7 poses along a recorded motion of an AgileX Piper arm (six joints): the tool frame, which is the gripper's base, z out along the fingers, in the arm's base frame.
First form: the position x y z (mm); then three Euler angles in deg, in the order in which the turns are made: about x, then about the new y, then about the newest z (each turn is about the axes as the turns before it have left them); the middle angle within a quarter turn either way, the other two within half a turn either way.
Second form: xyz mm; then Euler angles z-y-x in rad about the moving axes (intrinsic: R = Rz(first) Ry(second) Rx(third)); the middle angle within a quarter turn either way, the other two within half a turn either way. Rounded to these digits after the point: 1 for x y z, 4 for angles.
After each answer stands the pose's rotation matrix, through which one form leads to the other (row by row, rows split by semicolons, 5 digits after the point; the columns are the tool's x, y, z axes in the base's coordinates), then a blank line. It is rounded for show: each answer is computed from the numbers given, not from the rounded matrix.
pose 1, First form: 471.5 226.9 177.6 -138.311 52.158 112.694
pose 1, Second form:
471.5 226.9 177.6 -2.0237 0.9993 -2.5812
-0.23669 -0.56599 0.78971; -0.48631 0.77267 0.40802; -0.84112 -0.28747 -0.45813

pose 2, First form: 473.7 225.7 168.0 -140.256 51.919 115.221
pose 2, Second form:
473.7 225.7 168.0 -2.0707 0.9905 -2.6159
-0.26281 -0.55798 0.78714; -0.48116 0.78293 0.39434; -0.83631 -0.27510 -0.47424

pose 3, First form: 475.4 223.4 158.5 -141.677 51.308 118.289
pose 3, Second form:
475.4 223.4 158.5 -2.1415 0.9904 -2.6778
-0.29626 -0.55047 0.78052; -0.46146 0.79799 0.38764; -0.83623 -0.24533 -0.49043

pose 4, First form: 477.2 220.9 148.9 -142.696 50.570 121.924
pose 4, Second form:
477.2 220.9 148.9 -2.2366 0.9959 -2.7629
-0.33586 -0.53907 0.77240; -0.42759 0.81793 0.38492; -0.83927 -0.20099 -0.50521

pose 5, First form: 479.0 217.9 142.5 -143.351 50.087 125.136
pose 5, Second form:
479.0 217.9 142.5 -2.3256 1.0016 -2.8407
-0.36927 -0.52471 0.76702; -0.39262 0.83616 0.38299; -0.84231 -0.15972 -0.51478

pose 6, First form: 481.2 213.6 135.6 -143.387 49.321 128.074
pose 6, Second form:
481.2 213.6 135.6 -2.4210 1.0064 -2.9318
-0.40196 -0.51312 0.75837; -0.35296 0.85105 0.38875; -0.84489 -0.11141 -0.52320

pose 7, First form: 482.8 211.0 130.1 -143.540 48.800 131.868
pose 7, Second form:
482.8 211.0 130.1 -2.5420 1.0092 -3.0400
-0.43962 -0.49052 0.75241; -0.30051 0.86976 0.39143; -0.84642 -0.05402 -0.52977

